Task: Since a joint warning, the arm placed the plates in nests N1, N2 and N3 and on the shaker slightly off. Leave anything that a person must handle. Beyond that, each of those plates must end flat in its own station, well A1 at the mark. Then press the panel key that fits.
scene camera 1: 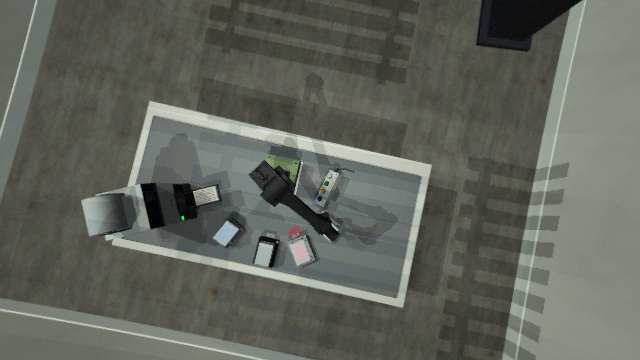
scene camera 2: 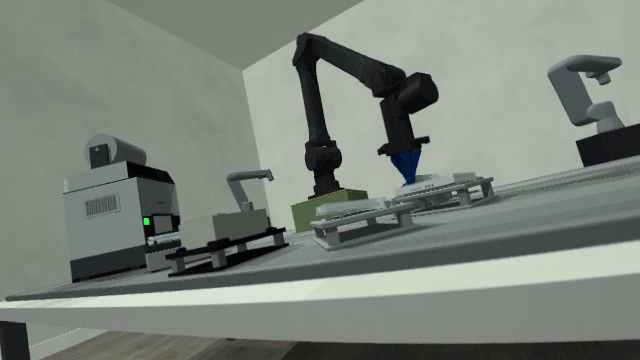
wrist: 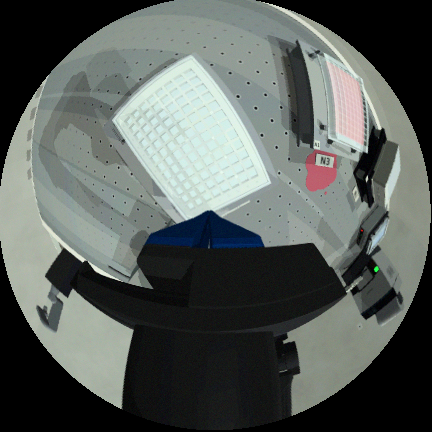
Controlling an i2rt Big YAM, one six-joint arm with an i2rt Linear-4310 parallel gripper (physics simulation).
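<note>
My gripper (scene camera 2: 411,182) (wrist: 209,216) has its blue fingers shut and empty, tips at the near edge of a white plate (wrist: 192,135); contact is unclear. The arm partly hides that plate in scene camera 1. A pink-filled plate (scene camera 1: 301,251) (wrist: 346,102) sits on the grey nest beside the N3 label (wrist: 325,160), with a red spill (scene camera 1: 295,231) (wrist: 320,176) next to it. A tall pale plate or block (scene camera 1: 265,253) (scene camera 2: 240,226) sits on a black nest. A light-blue-topped item (scene camera 1: 228,232) (wrist: 378,235) stands farther left. The key panel (scene camera 1: 327,188) has white, green, yellow and blue keys.
A large grey machine (scene camera 1: 150,206) (scene camera 2: 110,220) with a green light stands at the left, a plate (scene camera 1: 206,195) at its front. The arm's green base (scene camera 1: 291,162) (scene camera 2: 330,201) is behind the nests. Another grey arm (scene camera 2: 570,95) stands in the background.
</note>
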